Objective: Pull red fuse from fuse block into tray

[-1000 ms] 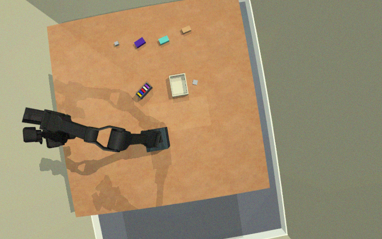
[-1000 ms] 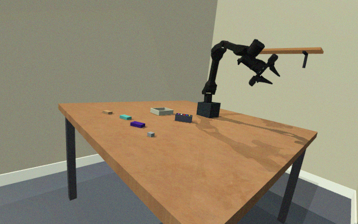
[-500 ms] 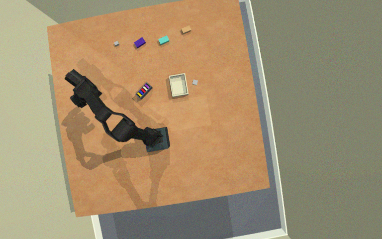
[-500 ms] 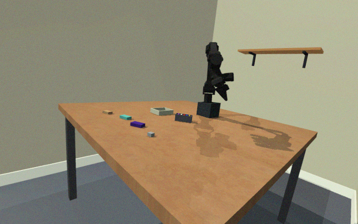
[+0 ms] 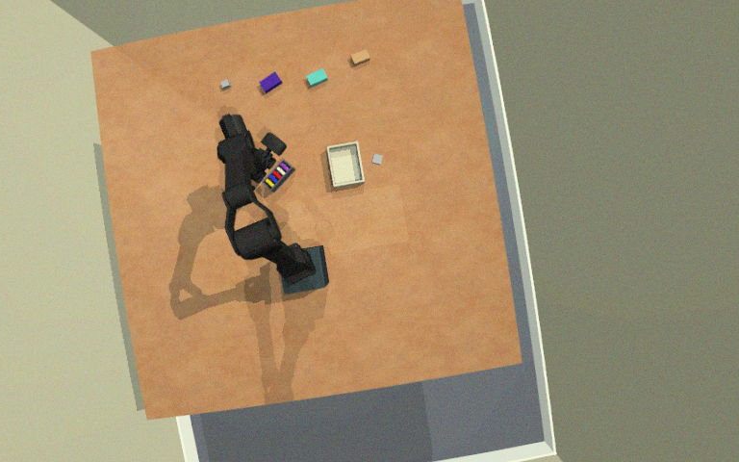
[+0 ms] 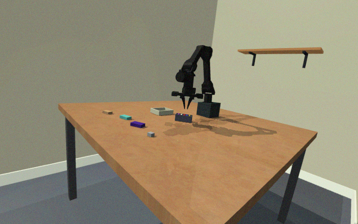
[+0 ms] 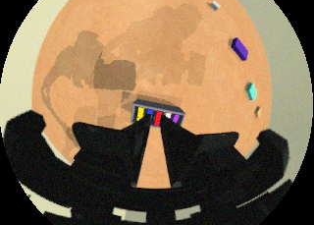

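Right now the red fuse is 50 mm below my gripper tip, 20 mm to the right of it and 10 mm behind it. Also, from my gripper tip: purple block (300 mm ahead, 80 mm to the right, 70 mm below); grey cube (340 mm ahead, 70 mm to the left, 70 mm below); tray (240 mm to the right, 80 mm below, 40 mm behind).
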